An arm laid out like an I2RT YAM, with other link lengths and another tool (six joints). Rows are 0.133 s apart.
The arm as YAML. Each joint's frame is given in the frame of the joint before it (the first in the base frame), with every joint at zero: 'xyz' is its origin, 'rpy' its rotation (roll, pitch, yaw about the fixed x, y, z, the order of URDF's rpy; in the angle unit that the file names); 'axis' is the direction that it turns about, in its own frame. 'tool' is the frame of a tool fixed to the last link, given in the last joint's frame.
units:
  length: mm
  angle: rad
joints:
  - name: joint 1
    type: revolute
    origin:
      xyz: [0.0, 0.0, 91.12]
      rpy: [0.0, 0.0, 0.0]
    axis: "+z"
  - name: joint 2
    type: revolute
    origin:
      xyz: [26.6, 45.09, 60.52]
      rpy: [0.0, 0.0, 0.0]
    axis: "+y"
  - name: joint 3
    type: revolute
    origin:
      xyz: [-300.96, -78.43, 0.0]
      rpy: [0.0, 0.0, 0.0]
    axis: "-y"
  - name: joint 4
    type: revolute
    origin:
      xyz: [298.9, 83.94, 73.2]
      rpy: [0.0, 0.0, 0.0]
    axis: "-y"
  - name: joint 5
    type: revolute
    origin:
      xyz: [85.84, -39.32, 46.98]
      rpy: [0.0, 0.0, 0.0]
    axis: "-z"
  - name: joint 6
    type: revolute
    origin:
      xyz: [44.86, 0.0, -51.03]
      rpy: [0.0, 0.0, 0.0]
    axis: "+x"
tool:
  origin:
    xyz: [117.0, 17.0, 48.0]
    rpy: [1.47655, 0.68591, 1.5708]
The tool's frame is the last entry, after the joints.
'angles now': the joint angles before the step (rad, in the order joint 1, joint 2, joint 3, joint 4, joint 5, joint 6). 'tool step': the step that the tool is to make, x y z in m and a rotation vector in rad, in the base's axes. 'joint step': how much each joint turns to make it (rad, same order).
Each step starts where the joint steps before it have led.
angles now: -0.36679, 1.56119, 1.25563, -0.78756, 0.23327, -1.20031
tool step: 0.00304, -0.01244, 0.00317, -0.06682, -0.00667, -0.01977
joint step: 0.00001, 0.00037, 0.00000, 0.03356, 0.06219, -0.01144
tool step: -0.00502, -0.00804, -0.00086, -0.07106, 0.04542, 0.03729
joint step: -0.00038, 0.00001, -0.00001, 0.00765, 0.05340, -0.07744
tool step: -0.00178, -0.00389, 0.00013, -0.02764, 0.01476, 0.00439
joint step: 0.00000, 0.00001, 0.00003, 0.00340, 0.02480, -0.02060
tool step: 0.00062, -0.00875, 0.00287, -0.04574, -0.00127, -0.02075
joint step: -0.00001, -0.00001, -0.00003, 0.01910, 0.04692, -0.00383
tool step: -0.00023, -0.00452, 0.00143, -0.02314, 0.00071, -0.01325
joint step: -0.00001, 0.00002, 0.00001, 0.00765, 0.02555, 0.00000
